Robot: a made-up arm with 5 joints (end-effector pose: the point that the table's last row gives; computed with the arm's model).
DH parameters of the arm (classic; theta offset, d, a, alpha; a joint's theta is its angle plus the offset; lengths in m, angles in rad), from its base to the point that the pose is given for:
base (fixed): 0.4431 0 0.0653 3.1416
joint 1: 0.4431 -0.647 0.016 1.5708
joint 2: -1.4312 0 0.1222 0
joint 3: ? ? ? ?
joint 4: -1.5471 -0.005 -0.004 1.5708
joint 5: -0.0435 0 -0.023 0
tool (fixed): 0.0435 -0.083 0 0
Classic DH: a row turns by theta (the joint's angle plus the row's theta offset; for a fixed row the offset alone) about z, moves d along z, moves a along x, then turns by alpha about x.
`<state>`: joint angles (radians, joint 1 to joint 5).
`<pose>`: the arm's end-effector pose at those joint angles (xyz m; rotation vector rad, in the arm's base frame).
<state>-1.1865 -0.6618 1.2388 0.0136 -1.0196</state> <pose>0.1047 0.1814 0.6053 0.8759 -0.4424 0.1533</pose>
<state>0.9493 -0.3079 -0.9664 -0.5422 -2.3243</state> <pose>0.0731 0.0273 1.0077 1.9685 -2.3973 0.3822</pose>
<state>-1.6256 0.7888 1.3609 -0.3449 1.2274</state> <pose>0.0856 0.0226 0.4988 -0.0666 0.3301 2.8351</pose>
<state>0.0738 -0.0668 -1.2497 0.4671 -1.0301</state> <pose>0.1893 0.0336 0.9858 1.1425 -2.2045 -0.4911</pose>
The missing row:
joint 3: 1.4075 0 0.169 0
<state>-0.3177 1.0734 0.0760 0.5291 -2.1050</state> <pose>0.2472 0.1049 0.4538 -0.1156 0.0435 -1.7854</pose>
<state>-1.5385 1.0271 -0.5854 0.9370 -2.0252</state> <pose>0.0537 0.3338 0.5463 0.1897 0.0407 -0.4852</pose>
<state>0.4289 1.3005 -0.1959 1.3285 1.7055</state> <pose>0.1860 -0.0608 0.4612 0.8061 0.4442 1.1921</pose>
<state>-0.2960 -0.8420 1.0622 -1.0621 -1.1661</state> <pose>0.2140 0.0925 0.7611 1.6370 -1.8253 -0.3942</pose>
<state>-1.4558 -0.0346 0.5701 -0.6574 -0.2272</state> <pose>0.0879 0.2881 0.6699 1.3265 -1.1854 0.9074</pose>
